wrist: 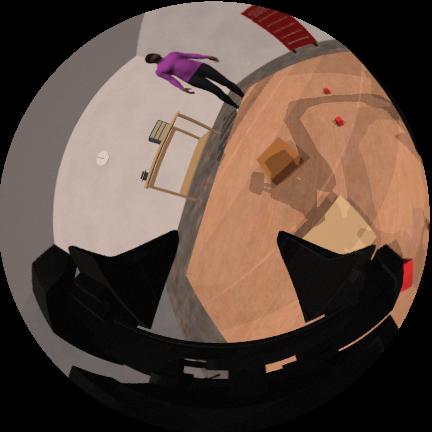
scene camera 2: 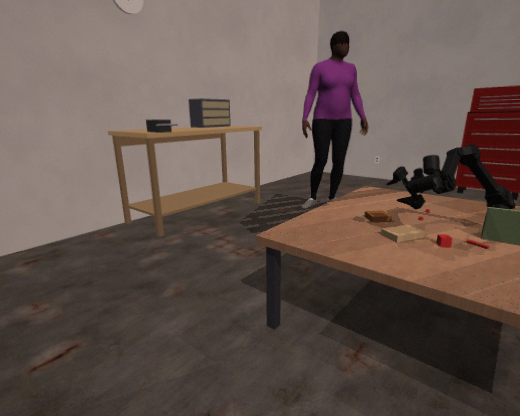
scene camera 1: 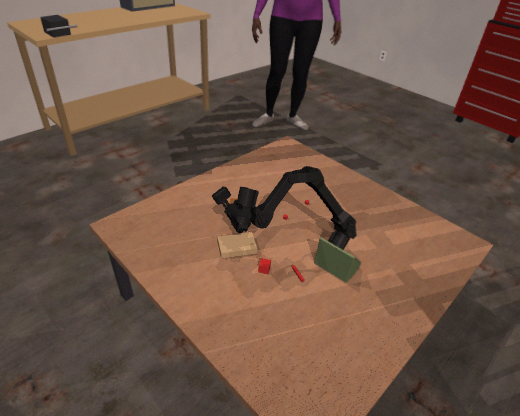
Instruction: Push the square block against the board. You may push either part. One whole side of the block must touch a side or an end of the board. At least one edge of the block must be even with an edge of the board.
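Frame: origin at the arm's base, x left, y ahead, z down, level; centimetres.
Seen in the pictures: gripper, fingertip midpoint: (wrist: pixel 229 236) (scene camera 2: pixel 392 192) (scene camera 1: pixel 224 205); arm's base at its link origin: (scene camera 2: pixel 498 219) (scene camera 1: pixel 335 246).
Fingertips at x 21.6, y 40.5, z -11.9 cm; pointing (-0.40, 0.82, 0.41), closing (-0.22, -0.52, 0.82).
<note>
Pixels of each thing's top centre, then the offset from my fingertips to it.
- orange-brown square block at its top centre: (wrist: pixel 274 156) (scene camera 2: pixel 378 213) dx -20.7, dy +9.1, dz +17.1 cm
- pale tan board at its top centre: (wrist: pixel 330 247) (scene camera 1: pixel 237 242) (scene camera 2: pixel 402 230) dx -1.1, dy -6.1, dz +17.1 cm
- red cube at its top centre: (scene camera 1: pixel 265 262) (scene camera 2: pixel 444 236) dx +0.9, dy -22.3, dz +16.1 cm
- red stick at its top centre: (scene camera 1: pixel 298 272) (scene camera 2: pixel 477 242) dx -5.9, dy -34.0, dz +18.7 cm
The orange-brown square block (scene camera 2: pixel 377 216) (wrist: pixel 279 160) lies flat on the table; in scene camera 1 a sliver of the block (scene camera 1: pixel 233 200) shows behind the arm. The pale tan board (scene camera 1: pixel 238 244) (scene camera 2: pixel 403 233) (wrist: pixel 342 225) lies flat, apart from the block, with bare table between them. In the wrist view the board's near corner is partly hidden by a finger. My gripper (scene camera 1: pixel 231 210) (scene camera 2: pixel 395 192) (wrist: pixel 229 236) is open with nothing between its fingers. It is above the table, close to the block and board, touching neither.
A red cube (scene camera 1: pixel 264 266) (scene camera 2: pixel 444 241) (wrist: pixel 408 275) lies near the board. A red stick (scene camera 1: pixel 298 273) (scene camera 2: pixel 477 244) and an upright green panel (scene camera 1: pixel 336 260) (scene camera 2: pixel 502 226) stand further along, by the arm's base. Two tiny red cubes (scene camera 1: pixel 285 217) (scene camera 1: pixel 307 202) lie behind.
</note>
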